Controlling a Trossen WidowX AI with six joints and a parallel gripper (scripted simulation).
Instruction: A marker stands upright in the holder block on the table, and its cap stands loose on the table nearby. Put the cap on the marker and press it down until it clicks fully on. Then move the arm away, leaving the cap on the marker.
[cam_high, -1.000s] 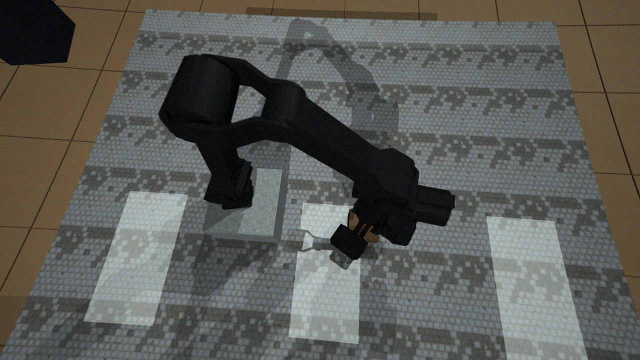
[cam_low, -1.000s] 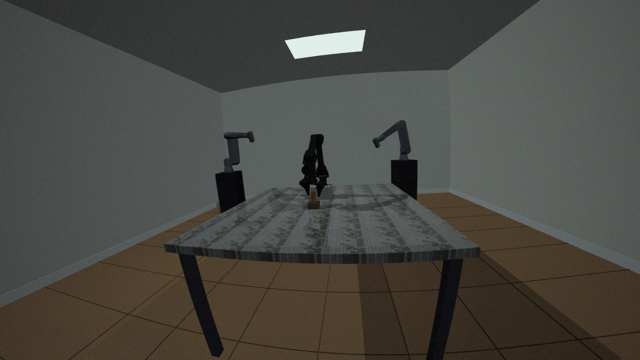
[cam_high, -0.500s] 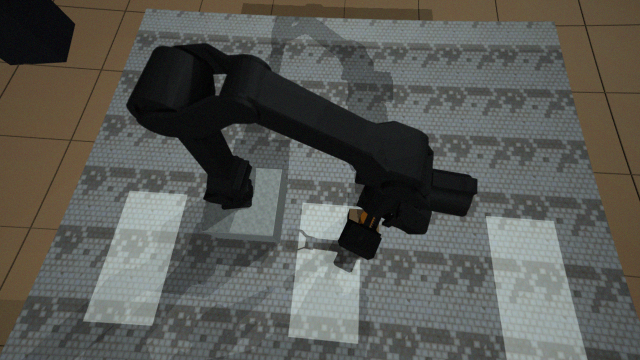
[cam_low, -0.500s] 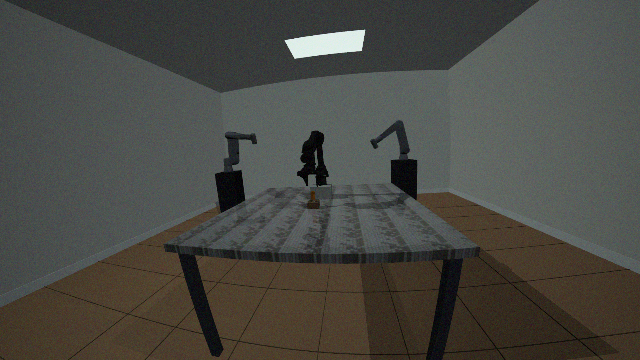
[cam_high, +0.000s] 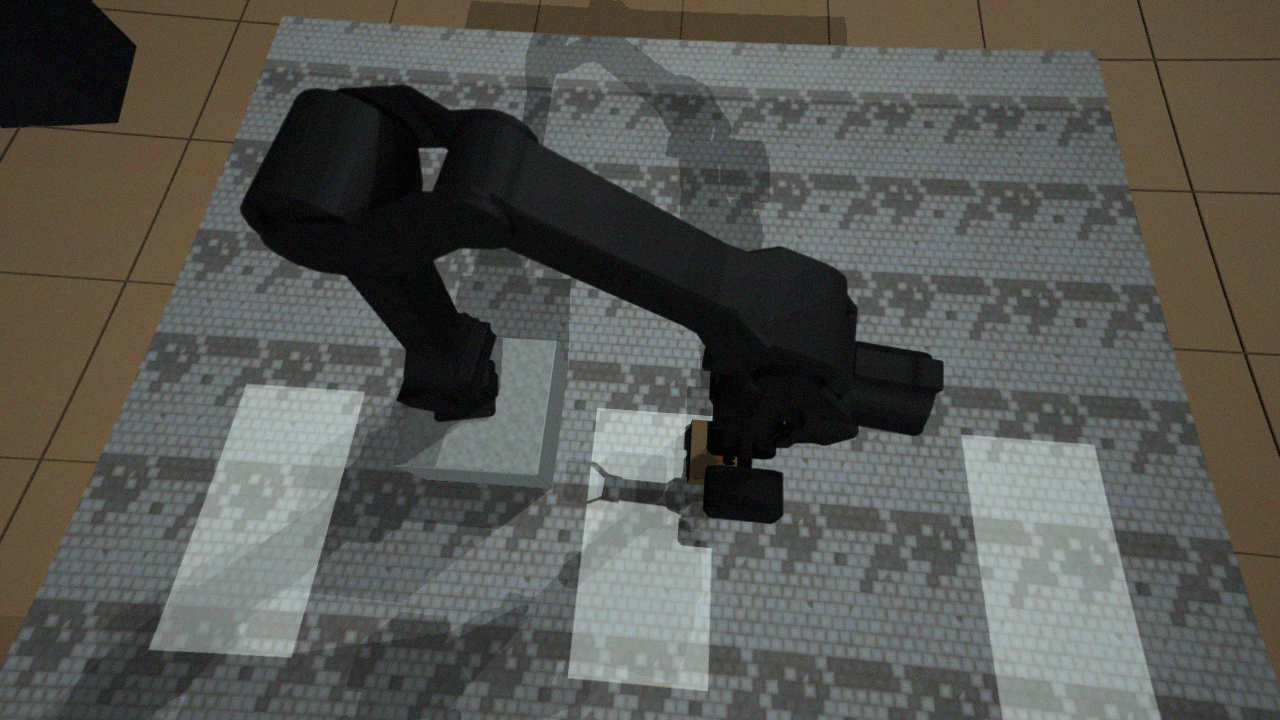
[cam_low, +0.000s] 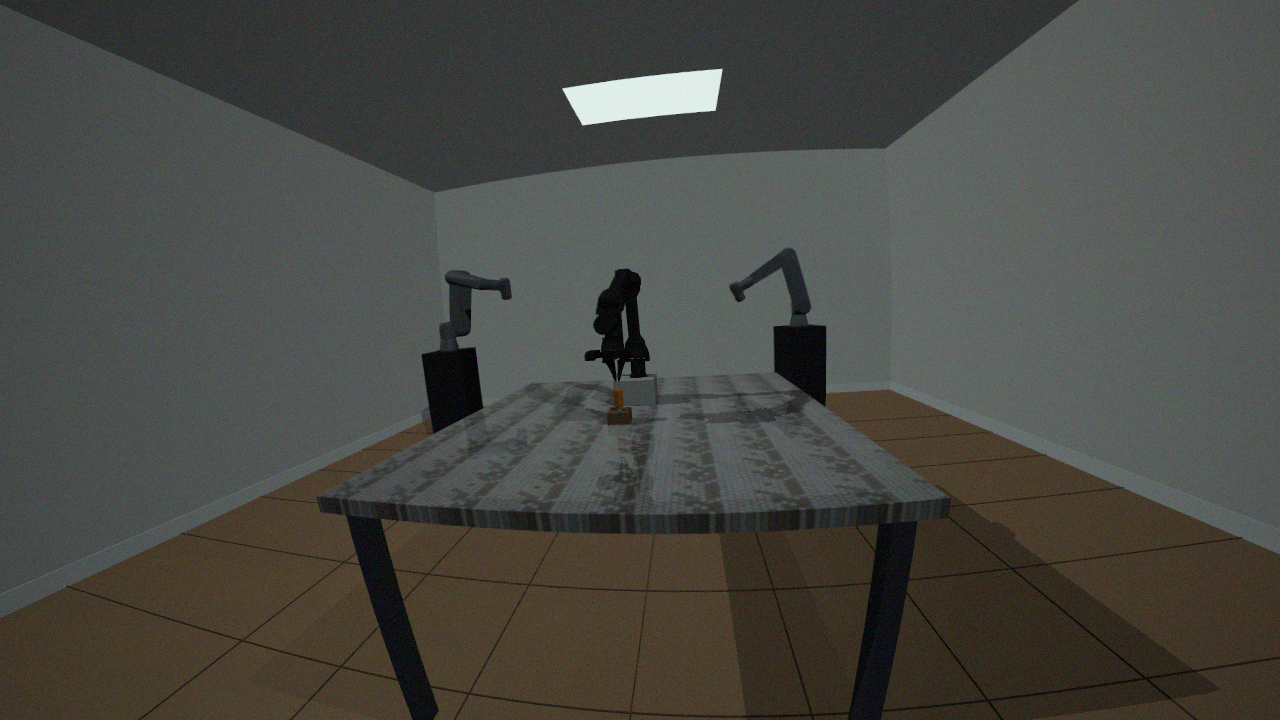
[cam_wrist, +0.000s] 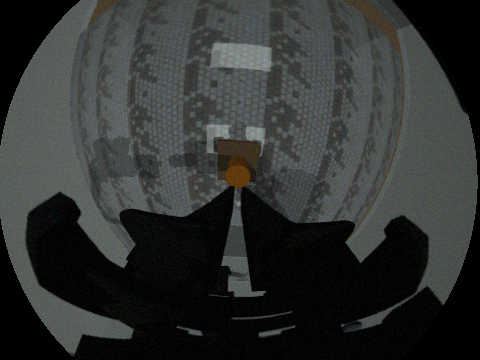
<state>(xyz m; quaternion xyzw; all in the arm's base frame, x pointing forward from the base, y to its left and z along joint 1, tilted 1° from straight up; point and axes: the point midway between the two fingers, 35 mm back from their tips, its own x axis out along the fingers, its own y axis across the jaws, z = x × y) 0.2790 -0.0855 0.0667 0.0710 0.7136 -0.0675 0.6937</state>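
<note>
Now: the orange cap 6 cm below my gripper tip. Round my gripper tip: holder block: 12 cm below.
</note>
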